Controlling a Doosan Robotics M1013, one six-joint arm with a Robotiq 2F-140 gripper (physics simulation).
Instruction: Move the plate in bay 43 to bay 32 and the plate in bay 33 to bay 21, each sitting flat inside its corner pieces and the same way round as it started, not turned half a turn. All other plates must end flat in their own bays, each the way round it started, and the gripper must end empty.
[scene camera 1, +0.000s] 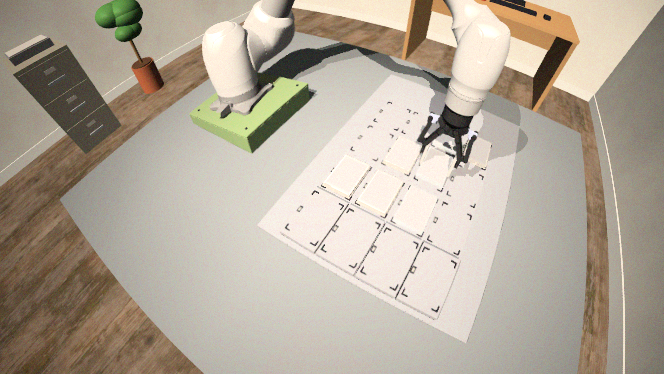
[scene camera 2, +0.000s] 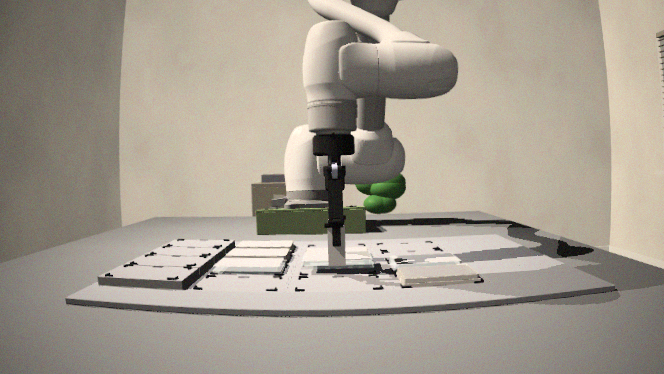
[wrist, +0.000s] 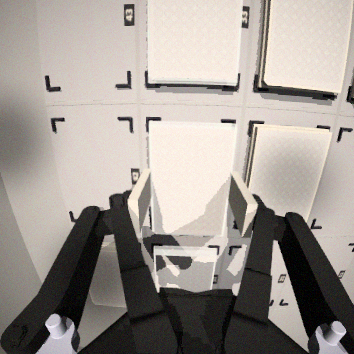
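Where they show: gripper, fingertip midpoint: (scene camera 1: 435, 166) (scene camera 2: 336, 260) (wrist: 189, 182); arm's base, link origin: (scene camera 1: 241, 97) (scene camera 2: 309, 207).
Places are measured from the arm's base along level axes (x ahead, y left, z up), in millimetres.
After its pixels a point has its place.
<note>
My gripper (scene camera 1: 442, 156) @(x 705, y -49, z -36 mm) (scene camera 2: 336, 242) (wrist: 189, 182) @(x 705, y -49, z -36 mm) is shut on a pale plate (scene camera 1: 434, 172) @(x 704, y -80, z -28 mm) (scene camera 2: 312, 264) @(x 737, y -99, z -34 mm) (wrist: 192, 185) @(x 702, y -49, z -28 mm) by its two sides. That plate lies level over bay 32, very low; contact with the mat cannot be told. Its upper edge in the wrist view is near the bay's corner marks. The plate in bay 33 (scene camera 1: 414, 209) @(x 672, y -218, z -38 mm) (scene camera 2: 250, 266) @(x 711, y -208, z -39 mm) (wrist: 194, 45) @(x 682, y -178, z -38 mm) lies flat inside its corners. Bay 43 (scene camera 1: 442, 231) @(x 761, y -249, z -53 mm) (wrist: 90, 50) @(x 781, y -197, z -53 mm) holds no plate. Bay 21 (scene camera 1: 411, 125) @(x 601, y 126, z -52 mm) holds no plate. The bay 32 label is hidden.
Beside the held plate lies the bay 22 plate (scene camera 1: 401, 155) @(x 596, y -43, z -38 mm) (wrist: 290, 170) @(x 595, y -46, z -38 mm). Two plates (scene camera 1: 347, 176) @(x 470, y -180, z -38 mm) (scene camera 1: 380, 192) @(x 571, y -199, z -38 mm) lie in bays 13 and 23. Plates in bays 31 (wrist: 186, 267) @(x 727, y 76, z -38 mm) and 41 (scene camera 1: 480, 152) @(x 851, y 81, z -38 mm) (scene camera 2: 437, 275) @(x 873, y 80, z -38 mm) lie near the gripper. The row 4 bays stand on a raised step (scene camera 2: 145, 281) @(x 805, y -386, z -42 mm).
</note>
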